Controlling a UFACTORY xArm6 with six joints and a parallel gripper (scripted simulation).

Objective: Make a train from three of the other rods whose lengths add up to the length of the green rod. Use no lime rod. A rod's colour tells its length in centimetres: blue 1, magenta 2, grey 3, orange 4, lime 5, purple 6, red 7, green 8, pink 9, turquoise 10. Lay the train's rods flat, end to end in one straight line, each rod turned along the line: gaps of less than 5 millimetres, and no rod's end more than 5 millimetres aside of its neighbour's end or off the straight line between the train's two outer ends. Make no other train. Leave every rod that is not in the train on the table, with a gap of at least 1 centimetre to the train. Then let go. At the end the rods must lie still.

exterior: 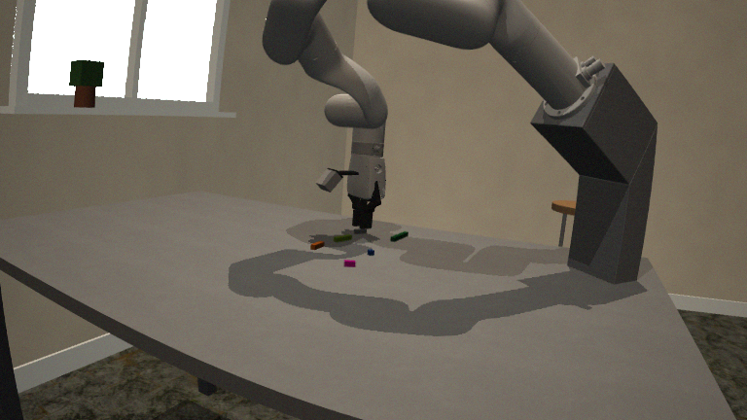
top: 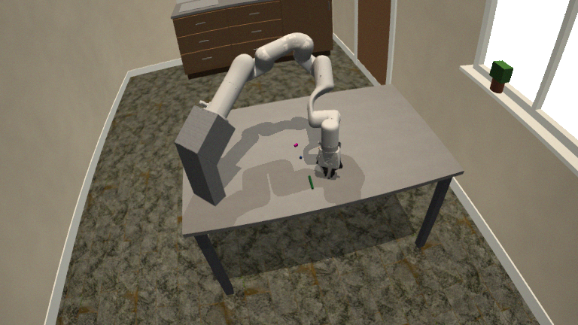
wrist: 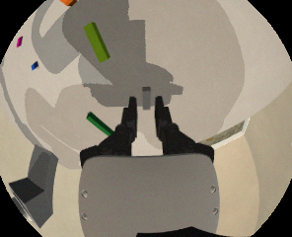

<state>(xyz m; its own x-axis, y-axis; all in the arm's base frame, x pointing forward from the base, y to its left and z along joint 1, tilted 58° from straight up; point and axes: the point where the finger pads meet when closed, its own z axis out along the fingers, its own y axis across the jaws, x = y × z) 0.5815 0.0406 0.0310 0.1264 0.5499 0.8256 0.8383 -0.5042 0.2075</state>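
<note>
My gripper is now 3 cm above the grey rod. The rest, counted from my hand: lime rod (9 cm to the left, 4 cm behind, 3 cm below); orange rod (18 cm to the left, 6 cm behind, 3 cm below); green rod (8 cm behind, 5 cm to the right, 3 cm below).
</note>
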